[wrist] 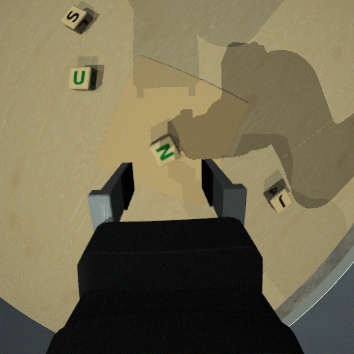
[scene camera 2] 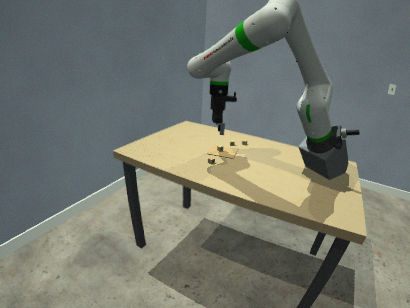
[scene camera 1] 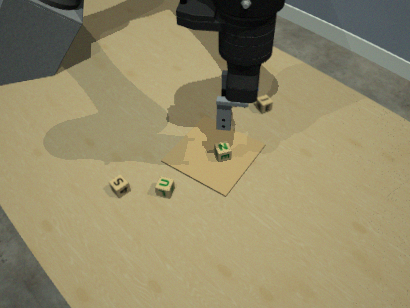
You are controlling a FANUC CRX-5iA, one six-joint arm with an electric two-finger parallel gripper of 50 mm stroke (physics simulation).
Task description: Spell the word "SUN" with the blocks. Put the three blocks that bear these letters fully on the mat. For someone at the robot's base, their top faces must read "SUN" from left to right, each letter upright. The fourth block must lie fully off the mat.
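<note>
The N block (scene camera 1: 223,151) (scene camera 2: 220,148) (wrist: 164,151), green letter up, sits on the thin square mat (scene camera 1: 220,182) (scene camera 2: 231,153) (wrist: 120,125). The U block (scene camera 1: 165,187) (scene camera 2: 232,143) (wrist: 80,78), green letter up, lies off the mat. The S block (scene camera 1: 120,186) (scene camera 2: 244,143) (wrist: 75,19), black letter up, lies off the mat beyond the U block. The fourth block (scene camera 1: 264,104) (scene camera 2: 211,161) (wrist: 280,200) shows a black J on top in the wrist view and lies off the mat's opposite side. My gripper (scene camera 1: 224,128) (scene camera 2: 221,132) (wrist: 166,174) is open and empty, above the mat area near the N block.
The wooden table (scene camera 1: 300,225) (scene camera 2: 165,150) (wrist: 35,210) carries the blocks and mat. The grey robot base (scene camera 1: 35,45) (scene camera 2: 325,160) stands at one end of it. Arm shadows fall across part of the mat and over the table beside the J block.
</note>
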